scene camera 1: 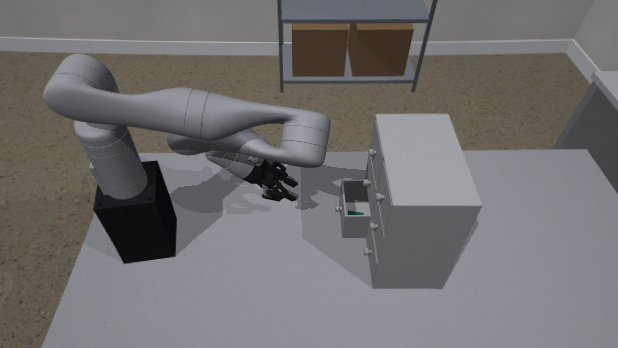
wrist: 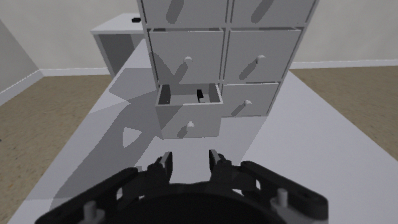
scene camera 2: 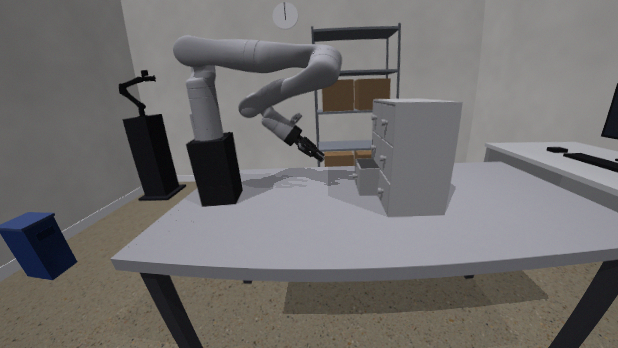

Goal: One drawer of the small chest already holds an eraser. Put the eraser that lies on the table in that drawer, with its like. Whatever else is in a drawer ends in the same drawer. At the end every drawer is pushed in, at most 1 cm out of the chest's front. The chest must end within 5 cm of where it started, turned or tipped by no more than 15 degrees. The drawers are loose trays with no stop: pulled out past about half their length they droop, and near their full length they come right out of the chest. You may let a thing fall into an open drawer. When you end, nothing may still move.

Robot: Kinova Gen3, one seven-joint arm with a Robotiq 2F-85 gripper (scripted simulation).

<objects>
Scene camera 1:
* my gripper: 296, 191
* grey chest: 435, 203
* drawer: 355, 195
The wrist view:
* my gripper: 190, 159
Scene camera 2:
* grey chest: 425, 139
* drawer: 366, 180
</objects>
